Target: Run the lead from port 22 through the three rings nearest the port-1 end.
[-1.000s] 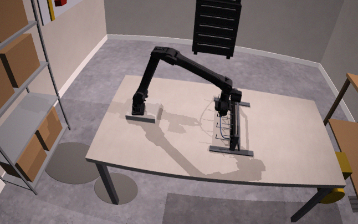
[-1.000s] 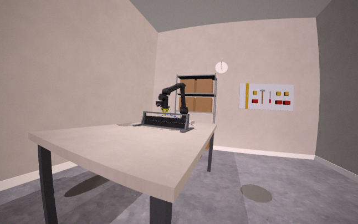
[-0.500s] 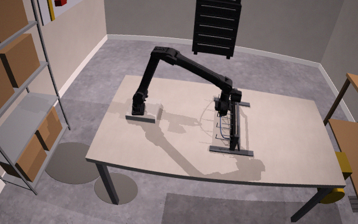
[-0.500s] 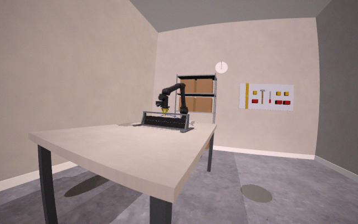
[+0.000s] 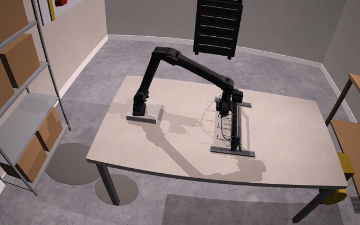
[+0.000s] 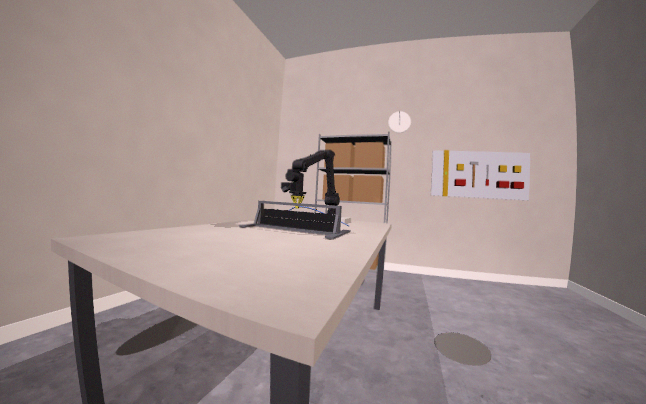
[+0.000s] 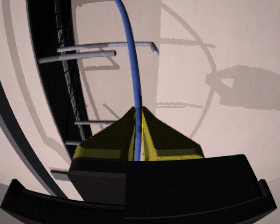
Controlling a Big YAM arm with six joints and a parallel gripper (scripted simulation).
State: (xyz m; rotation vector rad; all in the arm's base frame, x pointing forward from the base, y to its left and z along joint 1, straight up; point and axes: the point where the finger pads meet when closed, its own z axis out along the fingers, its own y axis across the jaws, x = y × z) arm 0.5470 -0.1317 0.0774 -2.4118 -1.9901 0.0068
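Now: hand 110 mm short of the dark rack, 50 mm above it and 30 mm to the right of it.
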